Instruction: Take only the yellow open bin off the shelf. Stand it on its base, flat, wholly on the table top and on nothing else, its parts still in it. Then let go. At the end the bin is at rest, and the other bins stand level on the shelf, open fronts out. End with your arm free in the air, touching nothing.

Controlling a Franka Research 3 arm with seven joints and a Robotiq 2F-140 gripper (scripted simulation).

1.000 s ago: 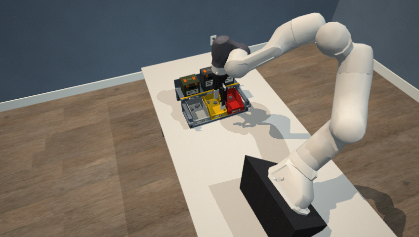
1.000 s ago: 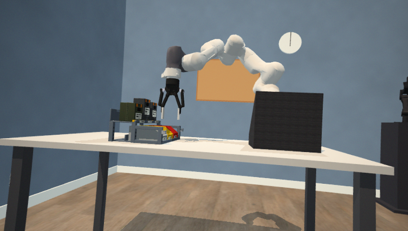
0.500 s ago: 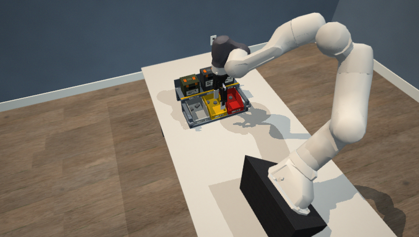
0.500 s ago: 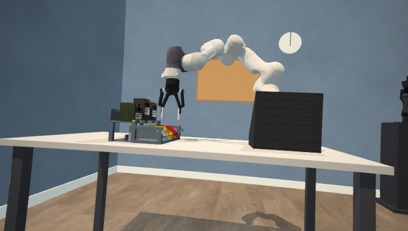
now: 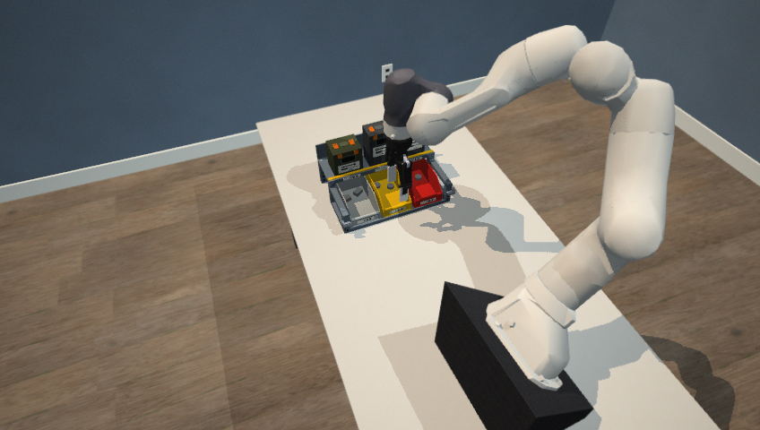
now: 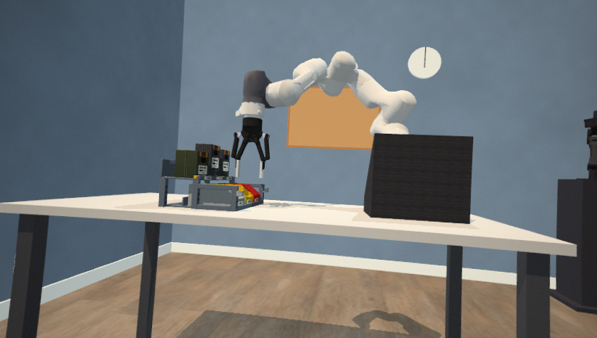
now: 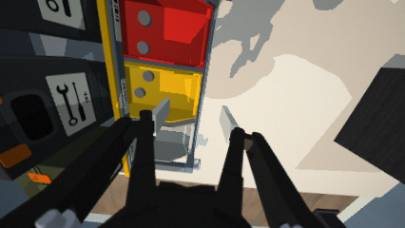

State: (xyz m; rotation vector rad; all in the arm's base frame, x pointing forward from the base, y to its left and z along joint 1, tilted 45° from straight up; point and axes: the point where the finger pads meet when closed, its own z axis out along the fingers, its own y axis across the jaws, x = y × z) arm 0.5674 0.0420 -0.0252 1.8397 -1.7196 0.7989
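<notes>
Right now my hand is 80 mm short of the yellow open bin and 100 mm above it. Round my hand: grey bin (80 mm ahead, 110 mm to the left, 100 mm below); red bin (80 mm ahead, 110 mm to the right, 100 mm below).
</notes>
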